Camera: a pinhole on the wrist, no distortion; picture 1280 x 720 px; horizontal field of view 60.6 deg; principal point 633.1 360.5 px. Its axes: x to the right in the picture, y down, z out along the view. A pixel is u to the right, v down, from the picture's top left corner.
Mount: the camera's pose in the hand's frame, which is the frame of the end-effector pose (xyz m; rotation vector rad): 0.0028 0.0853 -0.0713 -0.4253 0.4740 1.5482
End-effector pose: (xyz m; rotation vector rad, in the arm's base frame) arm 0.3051 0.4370 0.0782 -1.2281 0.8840 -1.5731
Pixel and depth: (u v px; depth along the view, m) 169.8 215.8 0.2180
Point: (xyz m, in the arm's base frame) 0.4872 0.3598 0.0132
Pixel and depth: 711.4 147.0 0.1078
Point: 0.3518 0.3648 -0.0488
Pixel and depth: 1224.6 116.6 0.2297
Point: 0.4249 0.2852 -0.1816
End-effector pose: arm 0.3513 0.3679 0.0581 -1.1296 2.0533 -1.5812
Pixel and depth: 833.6 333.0 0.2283
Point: 0.3120 0.3125 -0.1963
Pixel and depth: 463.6 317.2 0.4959
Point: 0.4696 0.1056 -0.3312
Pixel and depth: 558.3 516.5 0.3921
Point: 0.4527 0.2376 -0.2959
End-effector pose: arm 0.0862 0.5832 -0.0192 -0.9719 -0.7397 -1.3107
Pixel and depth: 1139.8 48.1 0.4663
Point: 0.6360 0.6947 0.1067
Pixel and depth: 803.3 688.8 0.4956
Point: 0.5028 0.9162 -0.0738
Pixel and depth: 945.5 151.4 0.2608
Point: 0.3886 0.6503 0.0297
